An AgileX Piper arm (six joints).
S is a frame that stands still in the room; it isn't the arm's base.
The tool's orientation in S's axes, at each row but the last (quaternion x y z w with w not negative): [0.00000, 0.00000, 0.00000, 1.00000]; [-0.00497, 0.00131, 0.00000, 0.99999]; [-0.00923, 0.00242, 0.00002, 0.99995]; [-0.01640, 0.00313, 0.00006, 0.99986]
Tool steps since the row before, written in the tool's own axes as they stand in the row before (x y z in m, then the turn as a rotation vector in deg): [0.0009, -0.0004, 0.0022, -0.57, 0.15, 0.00]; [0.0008, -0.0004, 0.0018, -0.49, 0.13, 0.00]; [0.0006, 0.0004, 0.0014, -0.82, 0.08, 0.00]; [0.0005, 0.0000, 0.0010, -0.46, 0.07, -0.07]
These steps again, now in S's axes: [0.0009, -0.0004, 0.0022, -0.57, 0.15, 0.00]; [0.0008, -0.0004, 0.0018, -0.49, 0.13, 0.00]; [0.0006, 0.0004, 0.0014, -0.82, 0.08, 0.00]; [0.0005, 0.0000, 0.0010, -0.46, 0.07, -0.07]
